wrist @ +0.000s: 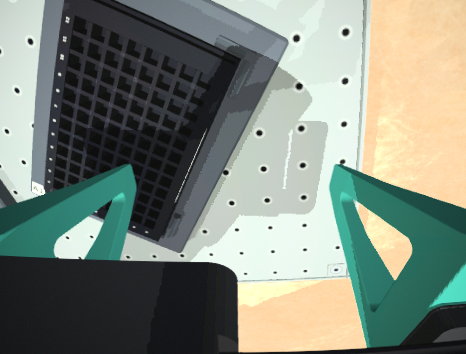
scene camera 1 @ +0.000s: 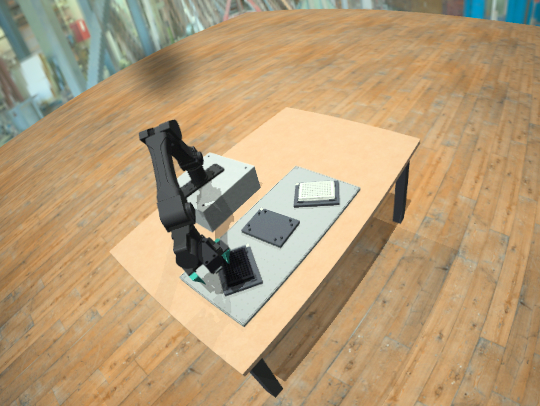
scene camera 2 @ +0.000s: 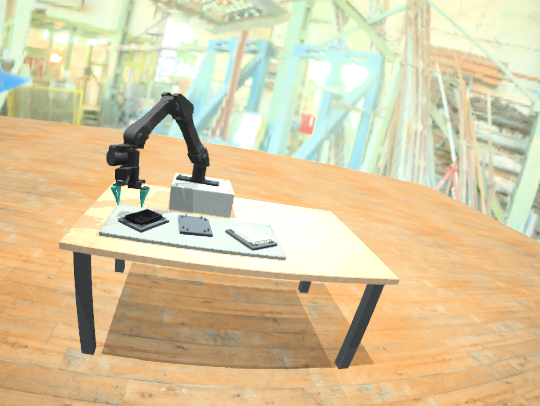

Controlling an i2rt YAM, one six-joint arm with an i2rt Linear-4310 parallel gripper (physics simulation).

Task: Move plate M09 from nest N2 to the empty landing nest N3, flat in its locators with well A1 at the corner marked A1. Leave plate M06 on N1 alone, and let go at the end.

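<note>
A black well plate (scene camera 1: 239, 267) (scene camera 2: 144, 216) (wrist: 125, 125) sits in a dark nest (scene camera 1: 256, 281) (wrist: 44, 100) at the arm's end of the board. The nest's A1 tag (wrist: 37, 188) shows at its lower left corner in the wrist view. An empty dark nest (scene camera 1: 270, 228) (scene camera 2: 195, 225) with corner locators is in the middle. A white well plate (scene camera 1: 317, 191) (scene camera 2: 254, 233) sits in the third nest (scene camera 1: 317, 203) (scene camera 2: 242, 238). Plate and nest numbers are not readable. My gripper (scene camera 1: 215, 272) (scene camera 2: 130, 205) (wrist: 232, 175) is open and empty, above and beside the black plate; one finger overlaps it in the wrist view.
The nests stand on a light grey perforated board (scene camera 1: 295, 260) (scene camera 2: 115, 235) (wrist: 320, 65) on the wooden table (scene camera 1: 345, 130) (scene camera 2: 320, 240). The arm stands on a grey box (scene camera 1: 232, 192) (scene camera 2: 202, 200) behind the board. The board's edge runs close to my right finger.
</note>
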